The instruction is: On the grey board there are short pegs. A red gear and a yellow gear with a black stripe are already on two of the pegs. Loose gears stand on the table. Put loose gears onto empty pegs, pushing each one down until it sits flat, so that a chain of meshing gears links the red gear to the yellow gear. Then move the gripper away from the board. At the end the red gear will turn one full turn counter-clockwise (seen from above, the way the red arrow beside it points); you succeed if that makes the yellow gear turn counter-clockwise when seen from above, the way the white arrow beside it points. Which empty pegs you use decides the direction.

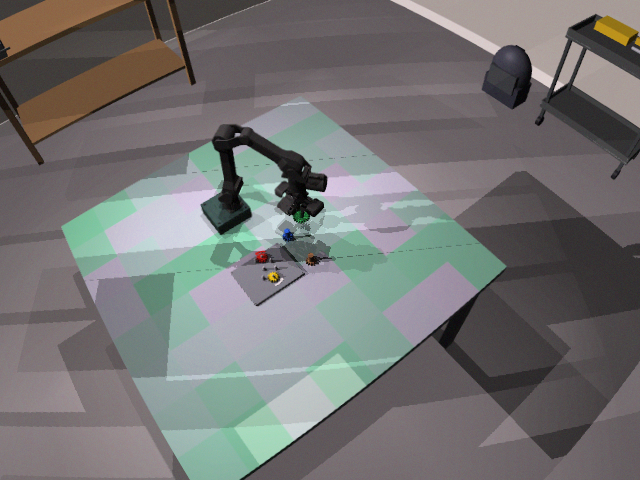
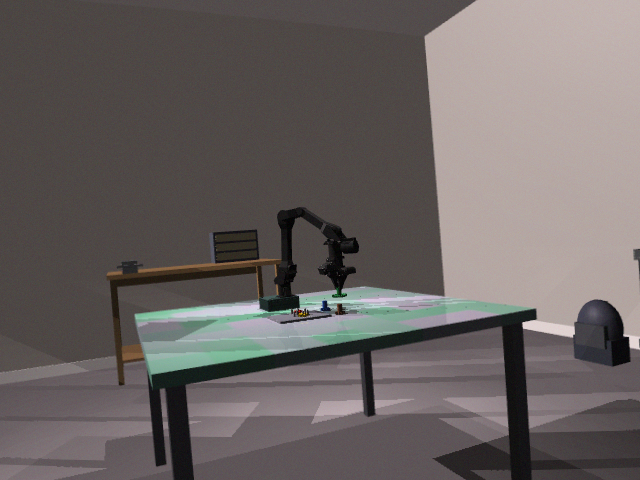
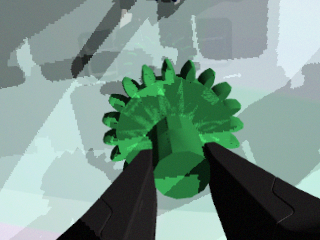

Path:
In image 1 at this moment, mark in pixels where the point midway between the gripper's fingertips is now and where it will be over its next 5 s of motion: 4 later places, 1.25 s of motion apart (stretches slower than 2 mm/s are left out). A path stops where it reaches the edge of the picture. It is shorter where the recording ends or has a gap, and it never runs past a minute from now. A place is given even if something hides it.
My gripper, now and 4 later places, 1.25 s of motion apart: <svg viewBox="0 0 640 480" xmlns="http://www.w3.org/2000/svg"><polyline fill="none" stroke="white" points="300,212 294,196 291,216 280,237 263,256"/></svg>

